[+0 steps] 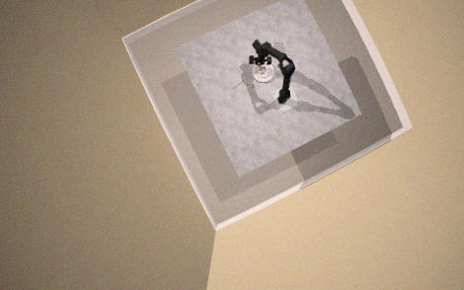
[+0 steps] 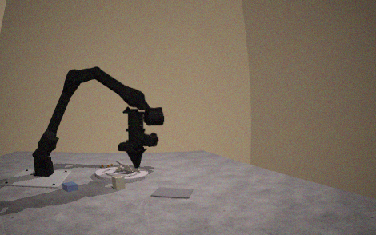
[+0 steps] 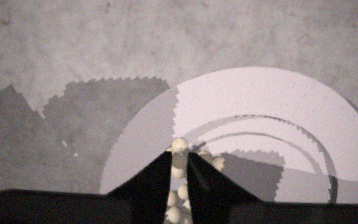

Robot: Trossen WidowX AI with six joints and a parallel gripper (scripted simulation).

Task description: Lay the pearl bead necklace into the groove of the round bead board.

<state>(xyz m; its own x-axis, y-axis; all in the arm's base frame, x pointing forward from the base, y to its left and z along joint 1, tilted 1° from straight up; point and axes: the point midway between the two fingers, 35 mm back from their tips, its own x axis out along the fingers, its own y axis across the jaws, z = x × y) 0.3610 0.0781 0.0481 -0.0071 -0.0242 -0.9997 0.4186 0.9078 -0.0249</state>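
The round bead board lies 60 mm behind my gripper tip, 20 mm to the right of it and 10 mm below it. Round my gripper tip: flat grey plate: 250 mm to the right, 90 mm ahead, 20 mm below; then cream cube: 190 mm to the right, 60 mm behind, 10 mm below; then blue block: 220 mm to the right, 210 mm behind, 20 mm below.
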